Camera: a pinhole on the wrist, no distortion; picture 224 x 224 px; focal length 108.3 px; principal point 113.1 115.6 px. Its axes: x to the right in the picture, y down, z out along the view. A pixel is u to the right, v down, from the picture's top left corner.
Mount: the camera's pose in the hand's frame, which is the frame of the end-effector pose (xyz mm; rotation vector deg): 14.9 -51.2 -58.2 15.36 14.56 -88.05
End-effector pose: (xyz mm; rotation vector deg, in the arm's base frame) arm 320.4 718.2 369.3 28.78 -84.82 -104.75
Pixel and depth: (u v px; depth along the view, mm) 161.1 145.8 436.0
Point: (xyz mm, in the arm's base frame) -79.8 844.5 107.9
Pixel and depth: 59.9 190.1 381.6
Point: -111.6 765.7 508.5
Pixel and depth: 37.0 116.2 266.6
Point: 148.1 878.7 475.1
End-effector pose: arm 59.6 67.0 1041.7 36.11 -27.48 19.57
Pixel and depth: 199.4 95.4 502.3
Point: 170.0 -576.0 918.9
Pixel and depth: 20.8 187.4 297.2
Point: 91.0 -23.6 1411.2
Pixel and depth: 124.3 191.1 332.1
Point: 269.0 -193.3 1254.1
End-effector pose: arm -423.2 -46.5 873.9 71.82 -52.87 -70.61
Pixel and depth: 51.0 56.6 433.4
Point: -872.2 99.1 998.7
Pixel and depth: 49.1 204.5 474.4
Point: -825.4 -525.3 955.2
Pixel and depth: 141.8 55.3 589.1
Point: -966.8 223.4 583.9
